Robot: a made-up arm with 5 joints. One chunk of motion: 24 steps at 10 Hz.
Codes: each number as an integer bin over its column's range. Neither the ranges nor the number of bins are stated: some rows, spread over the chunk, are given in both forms.
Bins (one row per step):
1: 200 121 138 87 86
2: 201 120 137 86 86
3: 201 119 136 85 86
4: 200 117 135 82 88
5: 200 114 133 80 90
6: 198 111 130 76 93
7: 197 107 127 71 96
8: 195 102 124 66 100
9: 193 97 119 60 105
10: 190 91 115 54 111
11: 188 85 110 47 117
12: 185 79 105 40 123
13: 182 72 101 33 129
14: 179 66 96 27 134
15: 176 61 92 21 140
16: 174 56 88 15 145
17: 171 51 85 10 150
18: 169 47 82 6 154
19: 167 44 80 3 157
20: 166 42 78 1 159
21: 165 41 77 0 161
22: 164 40 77 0 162
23: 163 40 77 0 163
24: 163 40 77 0 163
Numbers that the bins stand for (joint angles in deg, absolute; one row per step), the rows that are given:
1: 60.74 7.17 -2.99 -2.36 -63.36
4: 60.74 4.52 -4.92 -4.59 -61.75
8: 56.73 -5.39 -11.99 -11.75 -52.04
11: 51.11 -16.62 -20.99 -20.24 -38.29
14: 43.89 -29.17 -29.98 -29.19 -24.54
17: 37.48 -39.08 -37.05 -36.79 -11.59
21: 32.66 -45.68 -42.19 -41.26 -2.70
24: 31.06 -46.34 -42.19 -41.26 -1.08
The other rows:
2: 61.54 6.51 -3.63 -2.80 -63.36
3: 61.54 5.84 -4.28 -3.25 -63.36
5: 60.74 2.54 -6.21 -5.49 -60.13
6: 59.13 0.56 -8.13 -7.27 -57.70
7: 58.33 -2.08 -10.06 -9.51 -55.28
9: 55.12 -8.69 -15.20 -14.43 -48.00
10: 52.72 -12.65 -17.77 -17.11 -43.14
12: 48.71 -20.58 -24.20 -23.37 -33.44
13: 46.30 -25.20 -26.77 -26.50 -28.58
15: 41.49 -32.47 -32.55 -31.87 -19.68
16: 39.88 -35.77 -35.13 -34.55 -15.64
18: 35.87 -41.72 -38.98 -38.58 -8.36
19: 34.27 -43.70 -40.27 -39.92 -5.93
20: 33.46 -45.02 -41.55 -40.81 -4.31
22: 31.86 -46.34 -42.19 -41.26 -1.89
23: 31.06 -46.34 -42.19 -41.26 -1.08

